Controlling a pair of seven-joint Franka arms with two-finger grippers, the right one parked.
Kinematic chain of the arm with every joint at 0, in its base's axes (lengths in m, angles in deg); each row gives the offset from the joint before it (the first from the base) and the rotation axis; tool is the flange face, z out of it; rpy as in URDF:
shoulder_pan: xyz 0 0 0.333 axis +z
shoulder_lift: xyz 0 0 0 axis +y
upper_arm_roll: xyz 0 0 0.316 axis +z
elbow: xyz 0.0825 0 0 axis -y
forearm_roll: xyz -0.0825 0 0.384 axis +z
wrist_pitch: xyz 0 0 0 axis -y
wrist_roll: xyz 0.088 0 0 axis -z
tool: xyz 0 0 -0.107 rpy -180 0 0
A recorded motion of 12 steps. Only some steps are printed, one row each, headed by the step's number.
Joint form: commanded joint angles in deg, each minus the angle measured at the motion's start. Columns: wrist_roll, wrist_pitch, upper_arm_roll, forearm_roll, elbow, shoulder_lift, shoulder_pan.
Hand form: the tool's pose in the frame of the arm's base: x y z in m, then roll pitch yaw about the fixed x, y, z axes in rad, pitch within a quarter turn. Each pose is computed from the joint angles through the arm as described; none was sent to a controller.
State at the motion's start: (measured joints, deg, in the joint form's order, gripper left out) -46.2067 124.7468 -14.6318 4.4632 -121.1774 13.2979 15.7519
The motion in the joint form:
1: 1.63 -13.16 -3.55 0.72 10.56 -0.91 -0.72
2: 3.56 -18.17 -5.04 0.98 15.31 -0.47 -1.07
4: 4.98 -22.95 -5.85 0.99 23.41 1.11 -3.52
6: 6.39 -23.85 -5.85 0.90 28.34 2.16 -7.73
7: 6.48 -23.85 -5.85 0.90 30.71 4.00 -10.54
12: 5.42 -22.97 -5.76 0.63 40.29 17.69 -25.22
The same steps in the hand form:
1: 0.5800 -0.0195 0.3675 -3.0026 0.1264 0.6912
2: 0.5892 -0.0347 0.3948 -3.0002 0.1385 0.6314
4: 0.6080 -0.0642 0.4375 -3.0316 0.1224 0.5582
6: 0.6168 -0.1075 0.4652 -3.0731 0.0881 0.4643
7: 0.6215 -0.1369 0.4651 -3.0886 0.0864 0.4164
12: 0.6198 -0.2970 0.3914 -3.1213 0.1721 0.2020

